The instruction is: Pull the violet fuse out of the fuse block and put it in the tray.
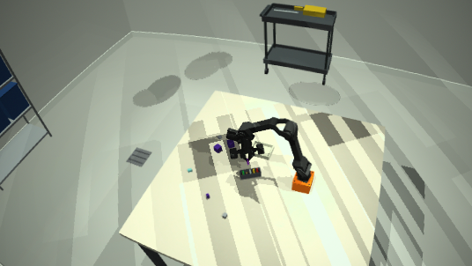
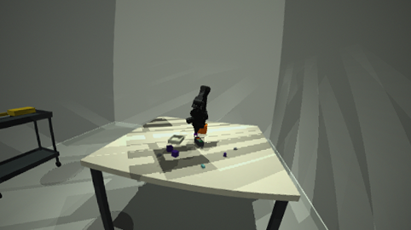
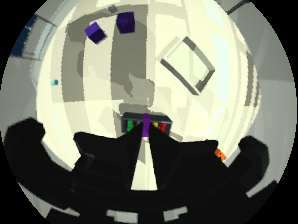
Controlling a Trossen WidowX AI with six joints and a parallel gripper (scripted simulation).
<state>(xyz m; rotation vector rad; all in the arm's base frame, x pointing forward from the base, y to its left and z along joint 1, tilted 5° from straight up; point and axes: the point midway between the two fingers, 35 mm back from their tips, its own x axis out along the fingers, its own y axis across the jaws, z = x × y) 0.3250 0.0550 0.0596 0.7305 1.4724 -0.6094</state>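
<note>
My gripper tip is now 1 cm short of the shallow white tray, 17 cm to the left of it and 9 cm above it. Round my gripper tip: teal fuse (31 cm ahead, 17 cm to the left, 9 cm below); dark purple fuse (10 cm ahead, 27 cm to the left, 8 cm below).
</note>
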